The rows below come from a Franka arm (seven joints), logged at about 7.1 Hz.
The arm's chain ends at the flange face. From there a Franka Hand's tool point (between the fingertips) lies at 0.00 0.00 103.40 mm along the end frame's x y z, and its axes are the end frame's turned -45 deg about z.
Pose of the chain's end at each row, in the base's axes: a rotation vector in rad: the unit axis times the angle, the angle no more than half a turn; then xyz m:
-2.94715 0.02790 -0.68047 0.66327 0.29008 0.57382
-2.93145 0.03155 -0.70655 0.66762 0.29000 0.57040
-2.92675 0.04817 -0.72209 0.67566 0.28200 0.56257
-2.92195 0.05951 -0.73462 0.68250 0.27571 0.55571
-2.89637 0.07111 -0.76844 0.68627 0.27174 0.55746
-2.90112 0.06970 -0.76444 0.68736 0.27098 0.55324
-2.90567 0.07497 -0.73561 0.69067 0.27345 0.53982
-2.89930 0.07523 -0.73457 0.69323 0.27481 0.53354
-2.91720 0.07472 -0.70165 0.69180 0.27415 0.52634
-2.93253 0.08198 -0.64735 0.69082 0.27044 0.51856
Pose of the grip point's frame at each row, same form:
2.77780 1.11992 0.70763 0.70855 0.30139 0.48155
2.77343 1.11398 0.73973 0.71467 0.30213 0.47913
2.77316 1.09557 0.75411 0.72376 0.29390 0.47181
2.77259 1.08284 0.76658 0.73144 0.28753 0.46540
2.77079 1.06880 0.81263 0.73759 0.28484 0.46865
2.77008 1.07020 0.80549 0.73837 0.28377 0.46421
2.78697 1.07105 0.78270 0.73996 0.28650 0.44986
2.79139 1.07228 0.78826 0.74255 0.28849 0.44369
2.80050 1.07685 0.74947 0.73892 0.28700 0.43520
2.82537 1.07883 0.69807 0.73450 0.28305 0.42569

